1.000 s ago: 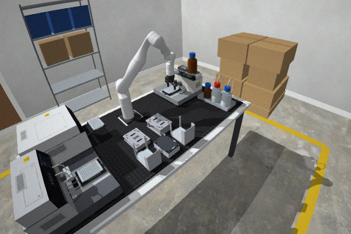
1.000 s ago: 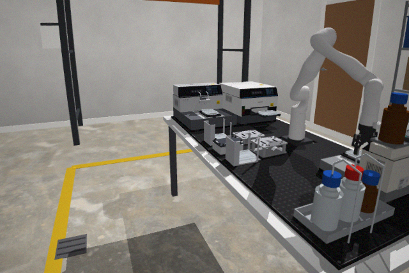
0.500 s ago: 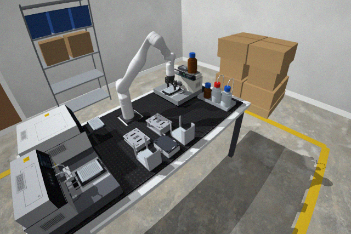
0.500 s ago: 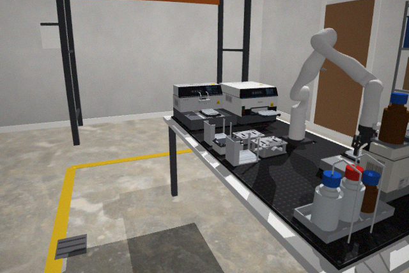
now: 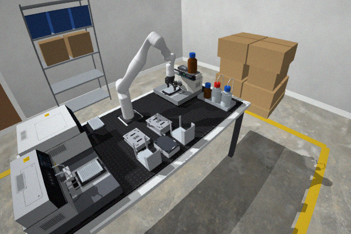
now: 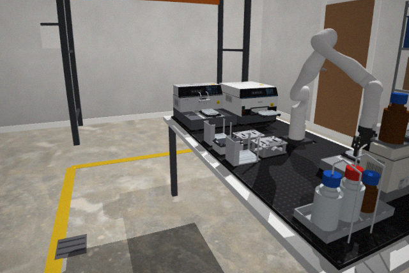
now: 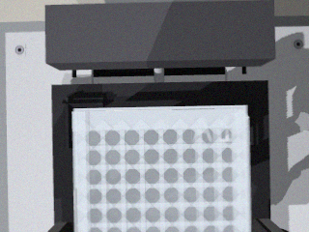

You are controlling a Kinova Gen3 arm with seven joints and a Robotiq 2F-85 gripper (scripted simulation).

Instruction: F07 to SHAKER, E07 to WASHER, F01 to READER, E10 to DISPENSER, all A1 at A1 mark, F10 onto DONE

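Now: hand 20 mm above the dispenser stage. From my hand the other things lie so: dispenser deck 60 mm below, 10 mm to the left; then brown bottle 200 mm above, 170 mm to the left, 110 mm ahead; then dispenser 180 mm to the left, 10 mm ahead, 10 mm above.
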